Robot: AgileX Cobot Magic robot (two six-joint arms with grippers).
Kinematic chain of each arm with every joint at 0, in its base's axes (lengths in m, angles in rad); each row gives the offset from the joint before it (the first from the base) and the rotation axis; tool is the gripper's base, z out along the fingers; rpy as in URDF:
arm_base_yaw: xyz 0 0 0.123 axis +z
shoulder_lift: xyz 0 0 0 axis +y
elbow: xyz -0.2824 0 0.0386 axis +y
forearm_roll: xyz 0.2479 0 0.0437 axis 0.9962 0 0.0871
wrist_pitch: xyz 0 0 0 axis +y
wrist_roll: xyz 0.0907 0 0.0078 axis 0.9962 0 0.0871
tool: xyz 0 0 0 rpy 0 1.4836 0
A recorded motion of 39 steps. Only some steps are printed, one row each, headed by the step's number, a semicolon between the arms.
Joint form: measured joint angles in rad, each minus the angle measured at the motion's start. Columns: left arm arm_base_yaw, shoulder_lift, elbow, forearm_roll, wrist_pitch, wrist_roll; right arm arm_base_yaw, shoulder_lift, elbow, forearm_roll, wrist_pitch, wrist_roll.
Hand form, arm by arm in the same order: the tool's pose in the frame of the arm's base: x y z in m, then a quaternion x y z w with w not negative. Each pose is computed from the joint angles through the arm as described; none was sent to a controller.
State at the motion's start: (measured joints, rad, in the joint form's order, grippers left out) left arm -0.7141 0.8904 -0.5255 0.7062 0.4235 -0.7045; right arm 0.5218 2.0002 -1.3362 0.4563 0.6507 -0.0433
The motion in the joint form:
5: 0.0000 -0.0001 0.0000 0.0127 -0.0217 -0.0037; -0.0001 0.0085 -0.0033 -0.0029 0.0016 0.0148
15: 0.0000 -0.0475 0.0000 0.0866 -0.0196 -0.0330; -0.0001 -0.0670 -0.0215 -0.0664 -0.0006 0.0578
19: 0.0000 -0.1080 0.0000 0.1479 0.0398 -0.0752; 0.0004 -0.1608 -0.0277 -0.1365 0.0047 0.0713
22: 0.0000 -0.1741 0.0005 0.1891 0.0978 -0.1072; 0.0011 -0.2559 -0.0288 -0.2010 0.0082 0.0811
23: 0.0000 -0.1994 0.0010 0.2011 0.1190 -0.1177; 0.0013 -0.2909 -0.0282 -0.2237 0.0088 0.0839
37: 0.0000 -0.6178 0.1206 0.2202 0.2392 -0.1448; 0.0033 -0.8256 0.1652 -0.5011 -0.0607 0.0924
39: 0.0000 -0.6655 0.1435 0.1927 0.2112 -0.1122; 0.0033 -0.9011 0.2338 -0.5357 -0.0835 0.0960
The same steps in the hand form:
5: 0.1459 -0.0953 0.2704 0.23531 0.84395 -0.06362 0.47783; 0.3427 0.2250 0.1616 -0.11347 0.96616 0.19928 0.11810
15: 0.1420 -0.0893 0.2800 0.23866 0.82597 -0.05524 0.50770; 0.3432 0.2215 0.1961 -0.11896 0.95905 0.19808 0.16383
19: 0.1361 -0.0773 0.2886 0.22012 0.81961 -0.03540 0.52776; 0.3374 0.2143 0.2343 -0.13948 0.94783 0.19168 0.21313
22: 0.1287 -0.0646 0.2968 0.19662 0.81318 -0.02136 0.54739; 0.3278 0.2052 0.2709 -0.15690 0.93428 0.18452 0.26164
23: 0.1256 -0.0597 0.2996 0.18695 0.81084 -0.01727 0.55434; 0.3236 0.2015 0.2838 -0.16257 0.92873 0.18164 0.27934
37: 0.0715 -0.0026 0.2949 0.09939 0.76463 -0.03831 0.63561; 0.2211 0.1255 0.3970 -0.21254 0.83490 0.12430 0.49225
39: 0.0659 -0.0011 0.2906 0.10874 0.75489 -0.05254 0.64464; 0.2050 0.1143 0.3949 -0.21671 0.82560 0.11393 0.50837

